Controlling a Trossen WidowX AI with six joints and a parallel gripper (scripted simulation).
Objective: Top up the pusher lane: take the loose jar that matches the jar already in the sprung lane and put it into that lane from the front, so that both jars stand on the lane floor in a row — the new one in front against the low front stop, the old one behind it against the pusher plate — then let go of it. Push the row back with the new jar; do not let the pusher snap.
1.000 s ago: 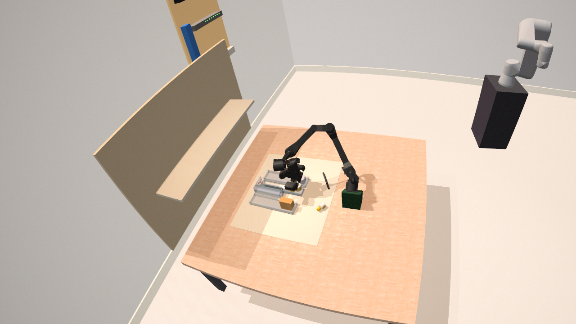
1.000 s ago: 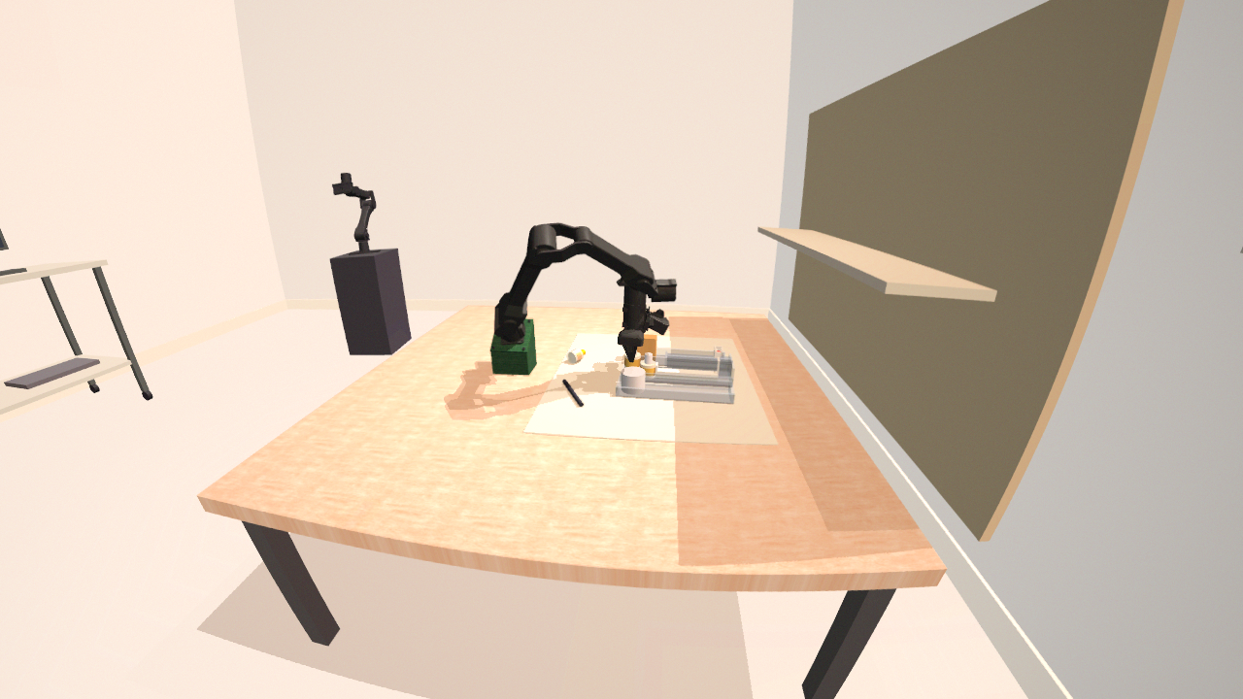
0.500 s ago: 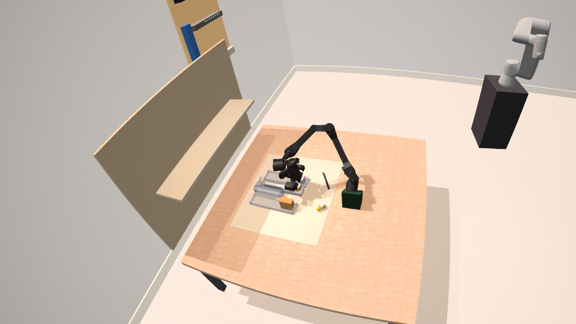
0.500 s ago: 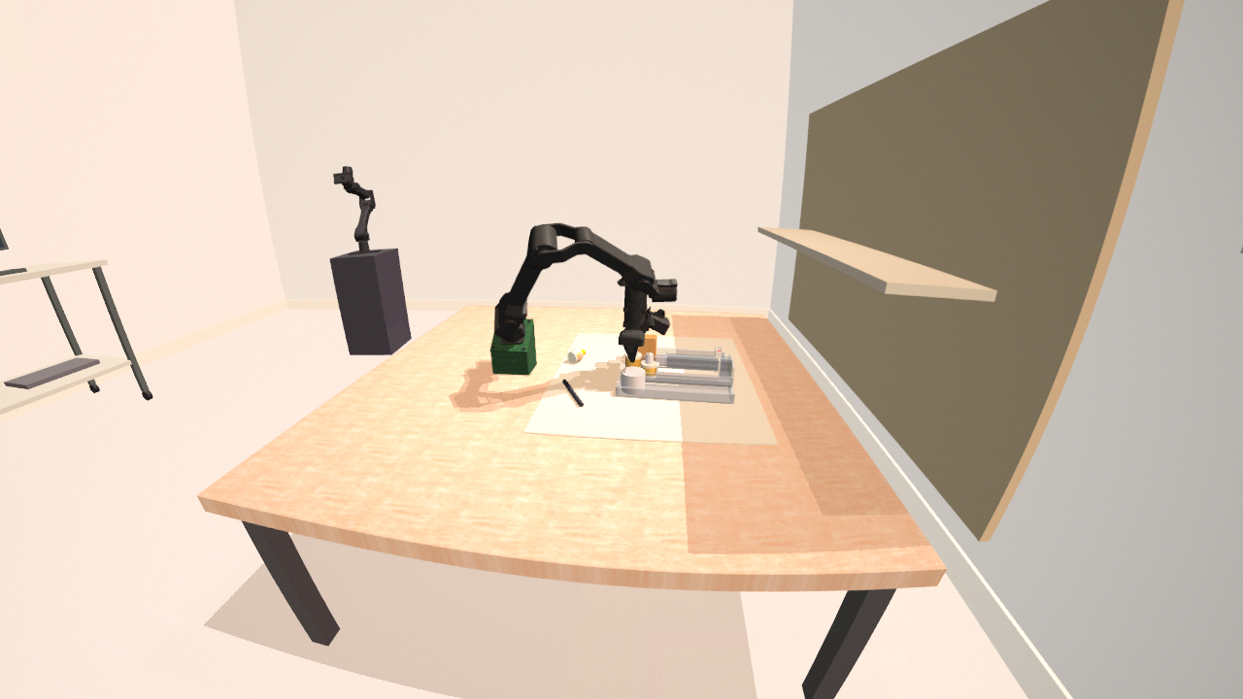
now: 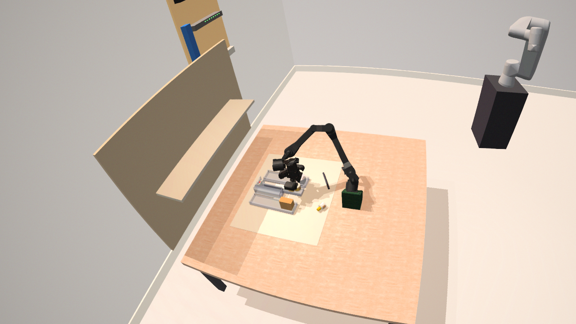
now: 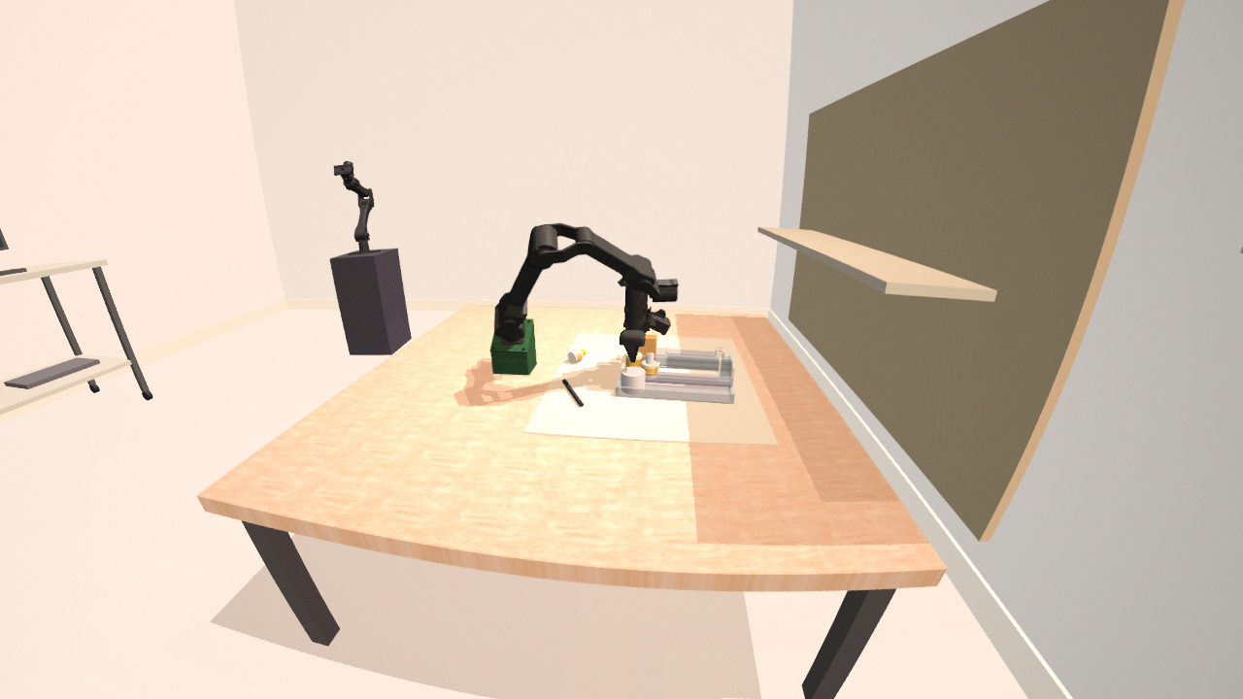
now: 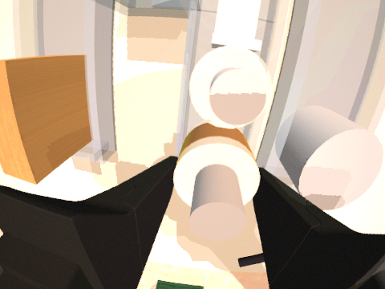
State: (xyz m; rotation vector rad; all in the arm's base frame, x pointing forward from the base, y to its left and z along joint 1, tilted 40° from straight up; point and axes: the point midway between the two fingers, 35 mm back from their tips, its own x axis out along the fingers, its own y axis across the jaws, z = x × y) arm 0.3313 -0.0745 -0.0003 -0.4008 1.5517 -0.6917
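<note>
The pale grey cylinder lies 80 mm to the right of my gripper tip, 30 mm below it and 10 mm behind it. The rest, counted from my gripper tip: sprung lane: 150 mm ahead, 30 mm below; black pen: 160 mm behind, 100 mm to the right, 50 mm below.
</note>
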